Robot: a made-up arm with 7 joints. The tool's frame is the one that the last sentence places. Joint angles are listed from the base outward.
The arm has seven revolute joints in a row. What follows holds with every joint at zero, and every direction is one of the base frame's.
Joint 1 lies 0.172 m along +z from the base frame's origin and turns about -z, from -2.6 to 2.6 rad.
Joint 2 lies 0.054 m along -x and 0.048 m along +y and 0.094 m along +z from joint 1 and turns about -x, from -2.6 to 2.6 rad.
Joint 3 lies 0.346 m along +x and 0.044 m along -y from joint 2 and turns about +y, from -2.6 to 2.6 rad.
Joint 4 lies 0.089 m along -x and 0.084 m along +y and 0.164 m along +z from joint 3 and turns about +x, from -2.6 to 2.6 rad.
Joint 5 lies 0.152 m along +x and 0.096 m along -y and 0.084 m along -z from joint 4 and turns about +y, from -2.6 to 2.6 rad.
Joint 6 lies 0.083 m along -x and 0.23 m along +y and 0.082 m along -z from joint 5 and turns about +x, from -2.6 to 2.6 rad.
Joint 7 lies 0.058 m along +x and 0.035 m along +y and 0.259 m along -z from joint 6 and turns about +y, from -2.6 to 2.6 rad.
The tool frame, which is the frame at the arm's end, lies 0.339 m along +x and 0.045 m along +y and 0.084 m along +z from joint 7; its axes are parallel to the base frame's.
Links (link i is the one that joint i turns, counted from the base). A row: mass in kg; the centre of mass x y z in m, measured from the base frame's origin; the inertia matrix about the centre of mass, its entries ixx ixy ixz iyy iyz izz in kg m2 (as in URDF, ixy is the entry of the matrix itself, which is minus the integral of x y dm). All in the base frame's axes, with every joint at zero. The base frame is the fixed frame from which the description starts. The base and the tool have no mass.
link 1: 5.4; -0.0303 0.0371 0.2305; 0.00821 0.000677 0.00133 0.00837 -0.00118 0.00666
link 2: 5.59; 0.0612 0.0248 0.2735; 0.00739 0.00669 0 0.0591 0 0.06
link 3: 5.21; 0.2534 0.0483 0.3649; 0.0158 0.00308 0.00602 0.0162 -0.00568 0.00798
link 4: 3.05; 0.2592 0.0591 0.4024; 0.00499 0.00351 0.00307 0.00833 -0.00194 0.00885
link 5: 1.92; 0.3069 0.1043 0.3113; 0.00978 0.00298 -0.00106 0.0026 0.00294 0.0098
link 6: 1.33; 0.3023 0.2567 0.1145; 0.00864 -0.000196 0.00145 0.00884 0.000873 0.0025
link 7: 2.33; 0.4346 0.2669 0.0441; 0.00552 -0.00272 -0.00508 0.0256 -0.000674 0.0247
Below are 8 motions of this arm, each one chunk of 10 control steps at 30 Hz.
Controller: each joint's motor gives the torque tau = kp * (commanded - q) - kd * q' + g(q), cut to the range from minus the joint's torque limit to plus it. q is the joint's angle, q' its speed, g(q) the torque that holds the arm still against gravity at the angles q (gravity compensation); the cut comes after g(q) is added. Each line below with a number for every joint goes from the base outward.
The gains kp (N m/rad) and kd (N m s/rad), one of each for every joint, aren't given. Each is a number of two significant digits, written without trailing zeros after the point. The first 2 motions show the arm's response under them.
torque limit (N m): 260 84 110 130 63 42 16
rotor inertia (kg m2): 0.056 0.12 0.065 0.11 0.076 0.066 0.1
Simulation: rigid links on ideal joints. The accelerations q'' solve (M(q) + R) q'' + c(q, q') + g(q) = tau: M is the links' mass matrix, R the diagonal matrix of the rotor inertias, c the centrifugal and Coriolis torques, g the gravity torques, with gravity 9.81 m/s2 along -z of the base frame. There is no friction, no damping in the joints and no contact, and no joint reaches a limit. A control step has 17 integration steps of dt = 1/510 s. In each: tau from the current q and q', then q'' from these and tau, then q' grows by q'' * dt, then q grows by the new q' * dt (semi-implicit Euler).
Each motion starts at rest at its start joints. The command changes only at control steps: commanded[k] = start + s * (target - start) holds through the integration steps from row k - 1 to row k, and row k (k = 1, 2, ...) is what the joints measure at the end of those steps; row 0 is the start. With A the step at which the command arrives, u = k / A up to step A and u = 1 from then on. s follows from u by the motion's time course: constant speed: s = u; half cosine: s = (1 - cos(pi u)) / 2; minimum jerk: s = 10 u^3 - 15 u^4 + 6 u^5; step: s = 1 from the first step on.
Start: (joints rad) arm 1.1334 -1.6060 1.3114 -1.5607 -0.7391 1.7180 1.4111
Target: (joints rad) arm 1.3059 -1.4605 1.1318 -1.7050 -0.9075 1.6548 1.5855
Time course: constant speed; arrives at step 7
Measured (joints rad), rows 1 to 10:
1: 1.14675 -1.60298 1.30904 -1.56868 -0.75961 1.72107 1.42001
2: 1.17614 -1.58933 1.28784 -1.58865 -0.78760 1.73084 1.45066
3: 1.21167 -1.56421 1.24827 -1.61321 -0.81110 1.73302 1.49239
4: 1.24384 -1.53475 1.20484 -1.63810 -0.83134 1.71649 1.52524
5: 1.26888 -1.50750 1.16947 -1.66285 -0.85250 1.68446 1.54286
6: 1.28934 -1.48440 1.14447 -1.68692 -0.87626 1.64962 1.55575
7: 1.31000 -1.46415 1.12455 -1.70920 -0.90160 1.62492 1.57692
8: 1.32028 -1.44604 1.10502 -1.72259 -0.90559 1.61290 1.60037
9: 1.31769 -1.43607 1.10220 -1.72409 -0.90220 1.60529 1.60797
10: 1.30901 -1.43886 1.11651 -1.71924 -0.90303 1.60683 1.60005
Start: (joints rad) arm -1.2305 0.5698 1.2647 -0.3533 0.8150 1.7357 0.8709
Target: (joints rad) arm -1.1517 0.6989 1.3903 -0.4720 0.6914 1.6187 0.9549
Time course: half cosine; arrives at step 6
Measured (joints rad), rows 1 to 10:
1: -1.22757 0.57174 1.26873 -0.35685 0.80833 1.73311 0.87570
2: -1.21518 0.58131 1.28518 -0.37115 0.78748 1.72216 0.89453
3: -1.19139 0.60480 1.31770 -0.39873 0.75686 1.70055 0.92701
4: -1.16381 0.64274 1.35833 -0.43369 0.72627 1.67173 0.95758
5: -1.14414 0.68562 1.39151 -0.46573 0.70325 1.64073 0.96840
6: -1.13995 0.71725 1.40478 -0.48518 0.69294 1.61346 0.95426
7: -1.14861 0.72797 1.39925 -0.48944 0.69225 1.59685 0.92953
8: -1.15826 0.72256 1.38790 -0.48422 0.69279 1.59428 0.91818
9: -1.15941 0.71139 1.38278 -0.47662 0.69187 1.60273 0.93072
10: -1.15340 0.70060 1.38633 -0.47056 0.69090 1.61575 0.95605
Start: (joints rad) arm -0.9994 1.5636 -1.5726 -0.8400 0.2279 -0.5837 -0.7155
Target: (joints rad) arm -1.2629 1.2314 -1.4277 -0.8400 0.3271 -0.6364 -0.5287
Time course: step
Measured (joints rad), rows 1 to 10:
1: -1.19980 1.35163 -1.51342 -0.84455 0.33652 -0.59703 -0.71717
2: -1.33641 1.20190 -1.36823 -0.82214 0.33853 -0.64363 -0.59920
3: -1.27065 1.22639 -1.36396 -0.81966 0.30119 -0.62899 -0.46213
4: -1.24270 1.22540 -1.44706 -0.84788 0.32879 -0.61734 -0.41528
5: -1.25796 1.21362 -1.45571 -0.85284 0.34241 -0.64222 -0.44752
6: -1.26635 1.22414 -1.42308 -0.84451 0.33251 -0.65379 -0.51600
7: -1.26564 1.23709 -1.41621 -0.83854 0.32497 -0.64531 -0.57245
8: -1.26302 1.23857 -1.42733 -0.83625 0.32378 -0.63407 -0.58572
9: -1.26224 1.23394 -1.43196 -0.83651 0.32544 -0.62884 -0.55945
10: -1.26282 1.23018 -1.42886 -0.83849 0.32723 -0.63021 -0.52185

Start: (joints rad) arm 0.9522 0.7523 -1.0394 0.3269 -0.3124 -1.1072 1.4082
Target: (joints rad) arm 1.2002 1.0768 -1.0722 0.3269 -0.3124 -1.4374 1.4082
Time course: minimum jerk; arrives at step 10
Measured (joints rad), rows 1 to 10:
1: 0.95392 0.75381 -1.03985 0.32785 -0.31315 -1.10755 1.40764
2: 0.96474 0.76404 -1.04252 0.33233 -0.31693 -1.11013 1.40418
3: 0.99088 0.79156 -1.04806 0.33769 -0.32258 -1.11972 1.39666
4: 1.03201 0.83860 -1.05404 0.33968 -0.32607 -1.14590 1.38894
5: 1.08257 0.89893 -1.05750 0.33668 -0.32293 -1.19634 1.38888
6: 1.13413 0.96105 -1.05776 0.32978 -0.31153 -1.26883 1.40300
7: 1.17677 1.01302 -1.05763 0.32180 -0.29665 -1.35109 1.42982
8: 1.20186 1.04769 -1.06124 0.31596 -0.28847 -1.42623 1.45615
9: 1.20758 1.06560 -1.06864 0.31405 -0.29319 -1.47864 1.46256
10: 1.20194 1.07268 -1.07509 0.31600 -0.30589 -1.49931 1.44022

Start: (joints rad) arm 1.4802 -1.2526 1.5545 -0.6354 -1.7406 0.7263 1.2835
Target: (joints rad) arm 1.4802 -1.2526 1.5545 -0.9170 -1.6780 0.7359 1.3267
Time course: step
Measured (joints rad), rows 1 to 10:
1: 1.47865 -1.30907 1.51590 -0.81660 -1.78986 0.68262 1.27099
2: 1.49791 -1.30922 1.52725 -0.91905 -1.73934 0.72696 1.26366
3: 1.49530 -1.26498 1.54998 -0.93295 -1.66627 0.77979 1.29842
4: 1.47454 -1.22862 1.57420 -0.93694 -1.63497 0.77661 1.35807
5: 1.45958 -1.21045 1.59267 -0.93685 -1.62610 0.74913 1.40509
6: 1.46081 -1.20605 1.59384 -0.93548 -1.62476 0.73314 1.41477
7: 1.47268 -1.21125 1.57758 -0.93278 -1.63198 0.73170 1.38795
8: 1.48419 -1.22368 1.55415 -0.92597 -1.65089 0.72998 1.34377
9: 1.48930 -1.24077 1.53553 -0.91570 -1.67745 0.72027 1.30423
10: 1.48893 -1.25868 1.52795 -0.90639 -1.70165 0.70938 1.28314

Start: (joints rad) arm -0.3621 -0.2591 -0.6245 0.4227 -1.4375 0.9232 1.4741
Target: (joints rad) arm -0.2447 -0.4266 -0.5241 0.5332 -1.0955 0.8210 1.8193
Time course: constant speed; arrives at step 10
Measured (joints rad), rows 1 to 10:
1: -0.35253 -0.26082 -0.62324 0.43568 -1.41359 0.93110 1.48737
2: -0.34098 -0.27261 -0.61669 0.44744 -1.37925 0.93734 1.52424
3: -0.32882 -0.28959 -0.60515 0.45816 -1.34333 0.93088 1.57558
4: -0.31567 -0.30899 -0.59037 0.46794 -1.30729 0.91195 1.62527
5: -0.30183 -0.32973 -0.57415 0.47674 -1.27167 0.88592 1.66391
6: -0.28804 -0.35110 -0.55853 0.48551 -1.23724 0.85854 1.69292
7: -0.27491 -0.37260 -0.54524 0.49527 -1.20433 0.83472 1.71938
8: -0.26265 -0.39370 -0.53487 0.50636 -1.17248 0.81778 1.74889
9: -0.25119 -0.41374 -0.52682 0.51856 -1.14068 0.80855 1.78253
10: -0.24030 -0.43212 -0.51996 0.53136 -1.10797 0.80536 1.81823

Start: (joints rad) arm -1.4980 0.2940 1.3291 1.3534 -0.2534 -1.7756 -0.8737
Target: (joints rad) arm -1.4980 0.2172 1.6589 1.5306 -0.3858 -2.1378 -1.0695
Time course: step
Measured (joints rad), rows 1 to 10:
1: -1.52074 0.19843 1.56498 1.52039 -0.34121 -1.95643 -0.96898
2: -1.50598 0.19025 1.71308 1.54179 -0.39100 -2.10455 -1.11345
3: -1.48251 0.24701 1.69965 1.52276 -0.39563 -2.16532 -1.15765
4: -1.47469 0.25511 1.66436 1.53370 -0.38651 -2.17965 -1.10373
5: -1.48587 0.23068 1.65332 1.53537 -0.38324 -2.16997 -1.03366
6: -1.50306 0.21335 1.65544 1.53052 -0.38546 -2.14856 -1.01128
7: -1.51154 0.21045 1.65837 1.52822 -0.38786 -2.12708 -1.04035
8: -1.50754 0.21238 1.65867 1.52898 -0.38765 -2.11774 -1.08430
9: -1.49806 0.21310 1.65746 1.53069 -0.38515 -2.12431 -1.10693
10: -1.49191 0.21330 1.65675 1.53167 -0.38292 -2.13852 -1.09819

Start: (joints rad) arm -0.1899 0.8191 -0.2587 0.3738 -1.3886 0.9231 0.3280
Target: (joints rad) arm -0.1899 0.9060 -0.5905 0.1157 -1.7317 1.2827 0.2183
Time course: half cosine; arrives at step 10
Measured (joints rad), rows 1 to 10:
1: -0.18917 0.81911 -0.26322 0.36830 -1.39345 0.92462 0.32825
2: -0.18653 0.82054 -0.28020 0.35028 -1.41101 0.93320 0.32712
3: -0.18313 0.82534 -0.31220 0.32031 -1.44336 0.95536 0.32012
4: -0.18196 0.83383 -0.35716 0.28331 -1.48776 0.99450 0.30481
5: -0.18439 0.84503 -0.41243 0.24450 -1.54122 1.05076 0.28395
6: -0.18959 0.85743 -0.47365 0.20811 -1.60047 1.11996 0.26255
7: -0.19549 0.87033 -0.53329 0.17688 -1.65960 1.19308 0.24359
8: -0.19951 0.88471 -0.58173 0.15177 -1.70986 1.25826 0.22745
9: -0.19973 0.90182 -0.61021 0.13268 -1.74230 1.30473 0.21442
10: -0.19632 0.92052 -0.61458 0.12059 -1.75172 1.32635 0.20683

